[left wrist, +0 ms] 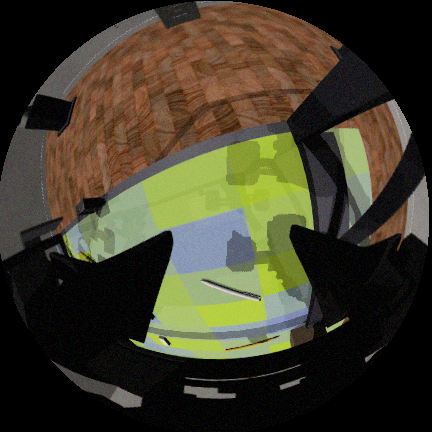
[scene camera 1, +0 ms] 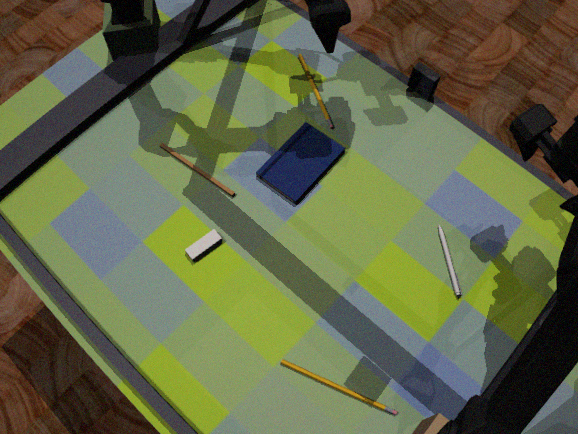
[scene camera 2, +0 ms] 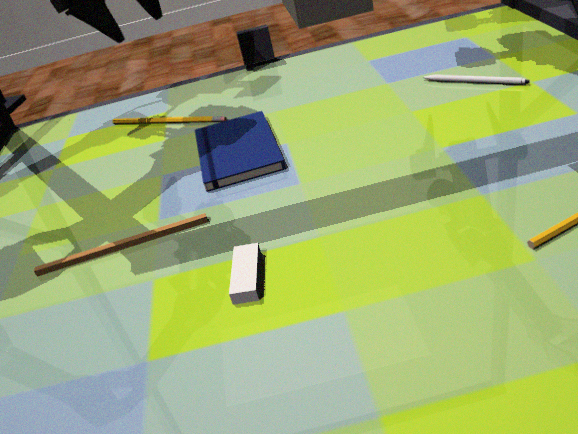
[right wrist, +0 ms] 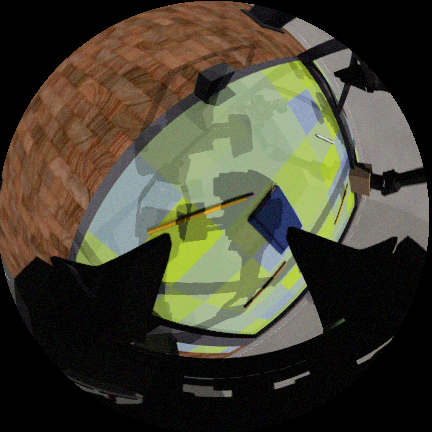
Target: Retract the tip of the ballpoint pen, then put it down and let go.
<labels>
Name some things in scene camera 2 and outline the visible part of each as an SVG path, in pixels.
A brown pencil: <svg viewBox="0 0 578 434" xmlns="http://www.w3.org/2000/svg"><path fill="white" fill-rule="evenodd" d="M208 219L206 213L37 266L34 272L38 277L207 223Z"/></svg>
</labels>
